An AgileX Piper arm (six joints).
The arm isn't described. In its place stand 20 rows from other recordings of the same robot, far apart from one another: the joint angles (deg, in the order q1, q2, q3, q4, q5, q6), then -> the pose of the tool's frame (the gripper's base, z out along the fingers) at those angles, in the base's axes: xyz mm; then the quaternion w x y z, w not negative.
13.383 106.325 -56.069 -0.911 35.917 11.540 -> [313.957 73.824 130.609 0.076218 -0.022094 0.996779 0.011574]
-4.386 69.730 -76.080 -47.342 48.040 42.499 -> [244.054 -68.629 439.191 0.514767 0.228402 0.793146 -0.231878]
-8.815 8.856 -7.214 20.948 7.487 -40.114 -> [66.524 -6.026 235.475 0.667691 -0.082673 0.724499 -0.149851]
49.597 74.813 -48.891 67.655 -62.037 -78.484 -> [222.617 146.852 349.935 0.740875 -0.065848 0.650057 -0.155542]
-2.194 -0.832 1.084 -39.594 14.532 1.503 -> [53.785 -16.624 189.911 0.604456 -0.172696 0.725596 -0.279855]
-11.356 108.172 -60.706 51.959 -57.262 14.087 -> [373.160 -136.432 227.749 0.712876 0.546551 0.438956 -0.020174]
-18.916 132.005 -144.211 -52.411 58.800 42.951 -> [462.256 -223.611 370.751 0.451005 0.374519 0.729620 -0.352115]
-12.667 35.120 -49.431 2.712 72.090 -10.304 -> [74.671 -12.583 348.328 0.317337 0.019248 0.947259 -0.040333]
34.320 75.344 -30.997 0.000 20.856 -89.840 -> [180.842 123.454 185.020 0.227489 -0.853905 0.452501 -0.119739]
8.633 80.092 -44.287 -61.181 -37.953 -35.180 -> [280.856 92.238 284.710 0.606664 -0.676576 0.341845 -0.239467]
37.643 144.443 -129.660 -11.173 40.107 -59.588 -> [451.829 334.149 166.340 0.318953 -0.733479 0.581737 -0.147854]
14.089 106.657 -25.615 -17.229 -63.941 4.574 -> [270.692 92.902 124.467 0.603033 -0.199067 0.755037 0.163226]
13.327 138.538 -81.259 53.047 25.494 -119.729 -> [420.561 131.792 16.762 0.244461 -0.664565 0.703212 0.063907]
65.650 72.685 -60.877 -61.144 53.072 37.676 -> [162.989 205.617 354.842 0.508987 -0.384800 0.760982 -0.117332]
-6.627 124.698 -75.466 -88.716 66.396 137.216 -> [399.927 -130.390 147.265 0.473544 0.547633 0.589169 -0.358796]
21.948 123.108 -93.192 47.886 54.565 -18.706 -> [396.982 219.271 185.421 0.073792 -0.124853 0.924293 0.353056]
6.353 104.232 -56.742 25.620 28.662 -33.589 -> [334.723 56.257 151.109 0.187346 -0.164529 0.963714 0.095330]
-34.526 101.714 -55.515 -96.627 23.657 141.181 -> [279.148 -236.065 191.310 0.440432 0.626094 0.626314 -0.147500]
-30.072 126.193 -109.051 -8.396 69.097 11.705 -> [393.363 -242.111 207.791 0.063967 0.335104 0.936473 -0.081433]
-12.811 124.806 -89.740 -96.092 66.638 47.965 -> [426.807 -182.243 215.814 0.163323 0.049198 0.744826 -0.645088]
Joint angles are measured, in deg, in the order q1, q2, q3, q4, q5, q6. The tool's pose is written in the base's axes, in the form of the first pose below.
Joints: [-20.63, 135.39, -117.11, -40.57, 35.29, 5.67]
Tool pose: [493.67 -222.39 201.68 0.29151 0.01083 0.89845 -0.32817]
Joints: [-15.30, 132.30, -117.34, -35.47, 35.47, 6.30]
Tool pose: [507.90 -170.71 228.97 0.33984 0.00549 0.89619 -0.28517]
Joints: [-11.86, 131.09, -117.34, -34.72, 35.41, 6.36]
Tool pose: [515.05 -138.85 239.91 0.35907 -0.01550 0.89282 -0.27148]
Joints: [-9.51, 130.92, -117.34, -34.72, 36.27, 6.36]
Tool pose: [518.95 -118.03 240.70 0.35922 -0.03123 0.89420 -0.26531]
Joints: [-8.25, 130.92, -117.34, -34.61, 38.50, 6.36]
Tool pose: [518.75 -107.73 238.68 0.34497 -0.03473 0.90028 -0.26322]
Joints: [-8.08, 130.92, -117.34, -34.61, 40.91, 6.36]
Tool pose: [516.08 -107.45 236.65 0.32655 -0.02976 0.90663 -0.26550]
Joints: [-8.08, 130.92, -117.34, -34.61, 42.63, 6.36]
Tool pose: [513.89 -108.31 235.26 0.31304 -0.02525 0.91096 -0.26743]
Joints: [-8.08, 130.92, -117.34, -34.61, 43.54, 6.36]
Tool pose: [512.71 -108.75 234.55 0.30586 -0.02287 0.91317 -0.26842]
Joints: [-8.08, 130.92, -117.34, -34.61, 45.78, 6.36]
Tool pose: [509.75 -109.78 232.86 0.28811 -0.01699 0.91835 -0.27079]
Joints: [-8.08, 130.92, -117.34, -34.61, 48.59, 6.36]
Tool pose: [505.93 -110.98 230.88 0.26570 -0.00960 0.92436 -0.27361]
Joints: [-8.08, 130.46, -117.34, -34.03, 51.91, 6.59]
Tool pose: [500.46 -111.53 232.45 0.24370 0.00403 0.93082 -0.27234]
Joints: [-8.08, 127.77, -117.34, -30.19, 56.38, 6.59]
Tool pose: [488.84 -107.89 250.74 0.23189 0.03322 0.93988 -0.24848]
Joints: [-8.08, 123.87, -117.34, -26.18, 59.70, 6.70]
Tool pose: [475.02 -102.45 279.51 0.23931 0.05976 0.94364 -0.22070]
